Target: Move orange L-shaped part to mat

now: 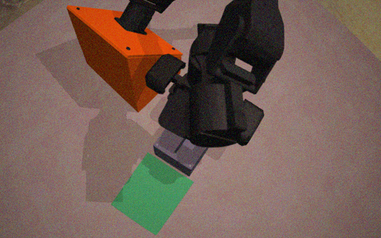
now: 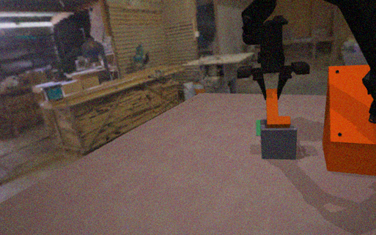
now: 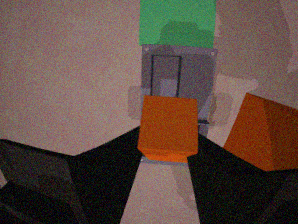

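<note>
My gripper tip is now 16 cm above the mat, 14 cm to the left of it and 4 cm short of it. From my gripper tip the other things lie so: orange L-shaped part: 3 cm below, 2 cm to the left, 2 cm behind.
</note>
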